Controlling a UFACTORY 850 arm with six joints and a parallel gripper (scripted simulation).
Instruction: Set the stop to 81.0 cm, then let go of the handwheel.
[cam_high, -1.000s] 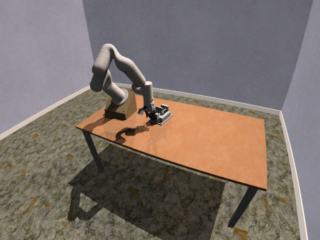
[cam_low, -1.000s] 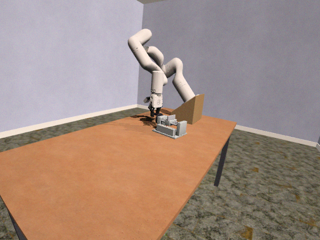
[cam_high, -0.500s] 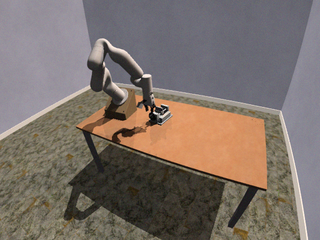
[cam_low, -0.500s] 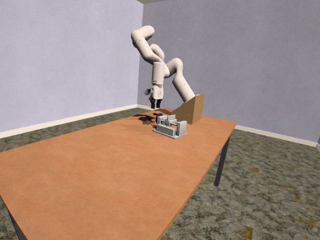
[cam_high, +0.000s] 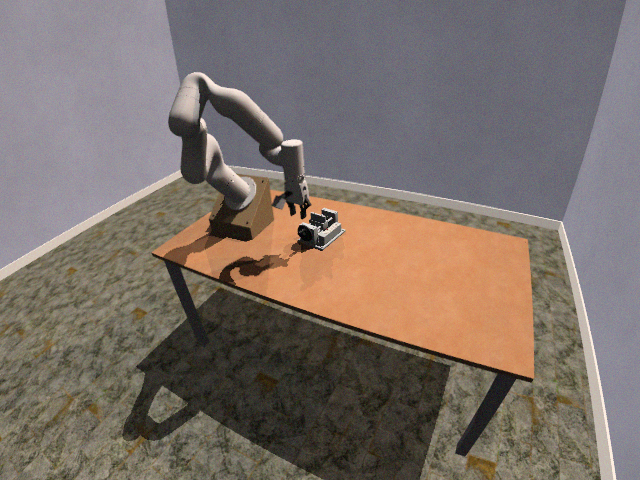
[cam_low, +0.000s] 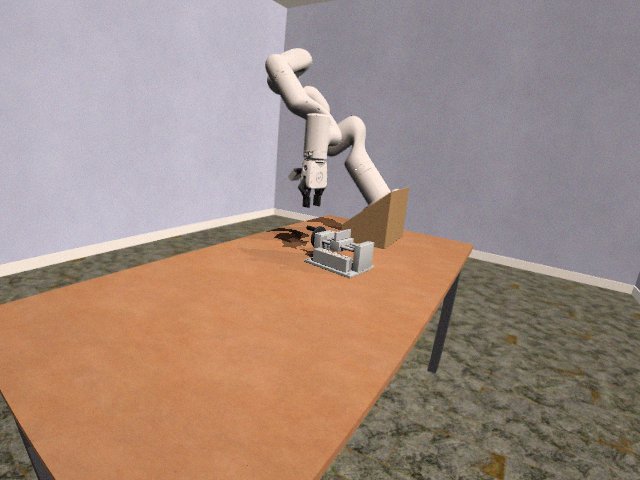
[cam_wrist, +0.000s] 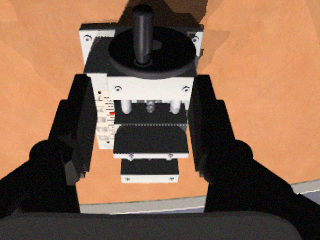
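The handwheel lies 110 mm below my hand and 20 mm to the left of it. The rest, counted from my hand: grey stop fixture (150 mm to the left, 110 mm below, 20 mm ahead).
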